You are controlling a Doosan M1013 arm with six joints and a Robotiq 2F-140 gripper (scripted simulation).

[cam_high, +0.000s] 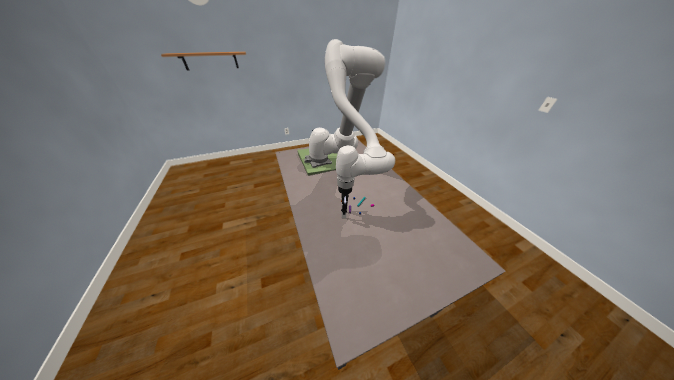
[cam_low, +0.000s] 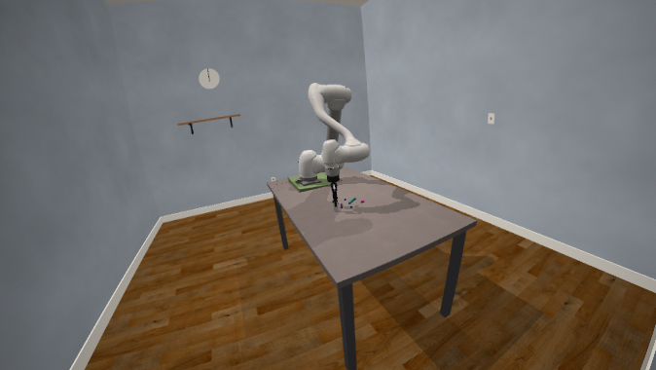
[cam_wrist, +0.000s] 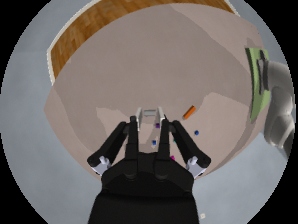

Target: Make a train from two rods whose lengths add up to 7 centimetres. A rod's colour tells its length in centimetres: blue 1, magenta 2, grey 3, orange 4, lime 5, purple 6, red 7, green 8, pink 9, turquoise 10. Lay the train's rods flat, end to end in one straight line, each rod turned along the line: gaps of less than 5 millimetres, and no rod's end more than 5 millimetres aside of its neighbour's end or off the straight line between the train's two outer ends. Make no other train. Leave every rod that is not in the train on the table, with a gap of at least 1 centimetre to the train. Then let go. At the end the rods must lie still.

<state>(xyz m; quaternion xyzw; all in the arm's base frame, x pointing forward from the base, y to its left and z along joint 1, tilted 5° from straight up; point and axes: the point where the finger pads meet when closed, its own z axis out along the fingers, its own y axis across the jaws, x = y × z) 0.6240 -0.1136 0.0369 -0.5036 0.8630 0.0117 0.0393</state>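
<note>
Now: the grey rod 3 cm below my hand. Round my hand: orange rod (9 cm behind, 5 cm to the left, 3 cm below); purple rod (2 cm behind, 6 cm to the left, 3 cm below); blue rod (9 cm behind, 14 cm to the left, 3 cm below).
</note>
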